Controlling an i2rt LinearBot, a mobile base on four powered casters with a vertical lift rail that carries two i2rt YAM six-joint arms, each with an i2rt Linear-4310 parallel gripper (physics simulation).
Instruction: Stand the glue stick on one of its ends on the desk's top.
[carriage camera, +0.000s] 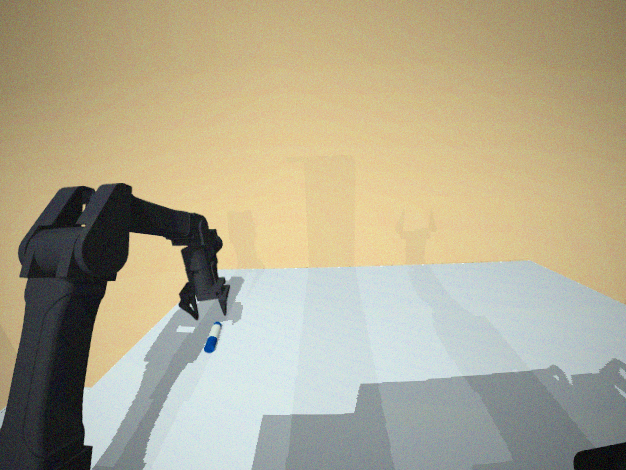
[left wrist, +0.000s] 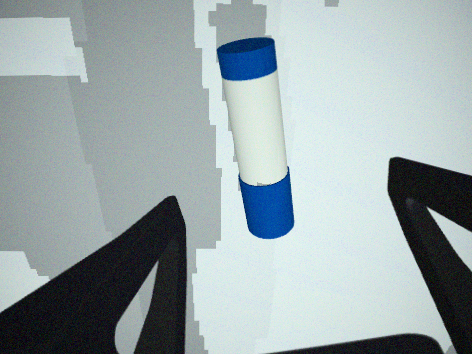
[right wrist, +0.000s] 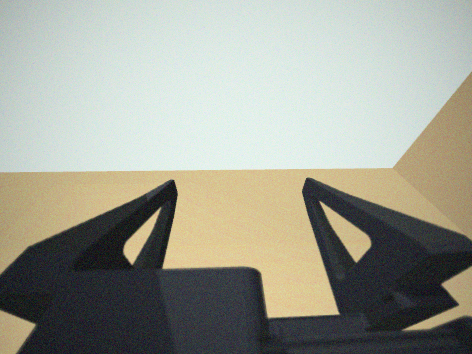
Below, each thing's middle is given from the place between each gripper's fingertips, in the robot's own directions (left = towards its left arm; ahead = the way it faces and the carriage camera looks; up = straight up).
I see my right gripper 38 cm short of the glue stick (left wrist: 249, 72), 61 cm to the right of it and 45 cm above it.
My left hand is 6 cm above the glue stick and 1 cm past it.
